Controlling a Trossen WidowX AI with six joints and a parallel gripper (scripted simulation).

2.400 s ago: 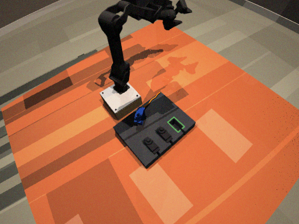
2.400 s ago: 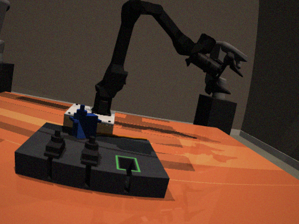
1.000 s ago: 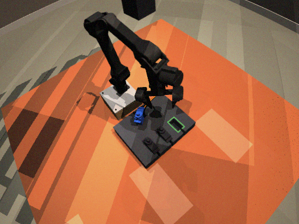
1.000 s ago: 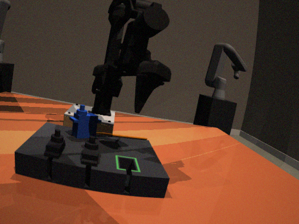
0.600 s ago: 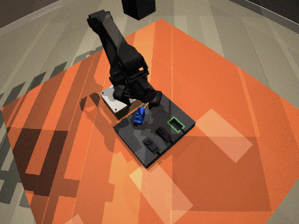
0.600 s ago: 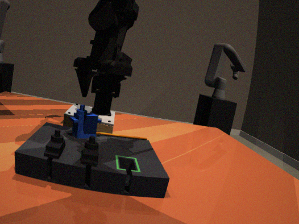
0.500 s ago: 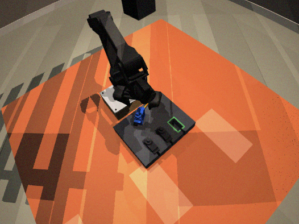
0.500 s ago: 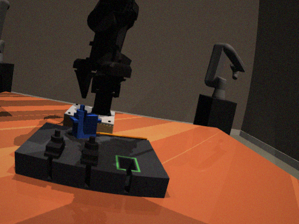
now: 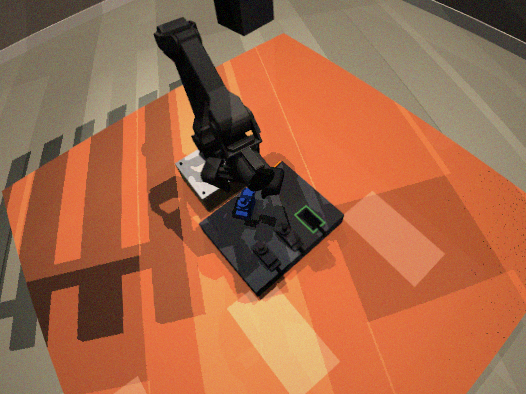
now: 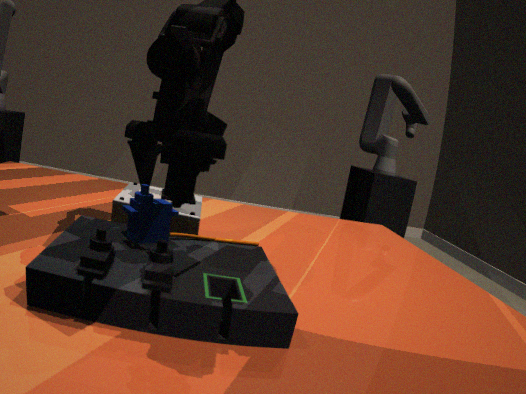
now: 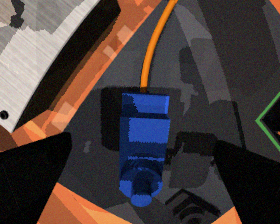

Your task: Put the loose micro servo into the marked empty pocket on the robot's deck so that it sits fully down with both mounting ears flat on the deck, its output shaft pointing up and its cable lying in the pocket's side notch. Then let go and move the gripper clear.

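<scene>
The dark deck lies 30 mm ahead of my gripper tip, 10 mm to the left of it and 80 mm below it.
</scene>
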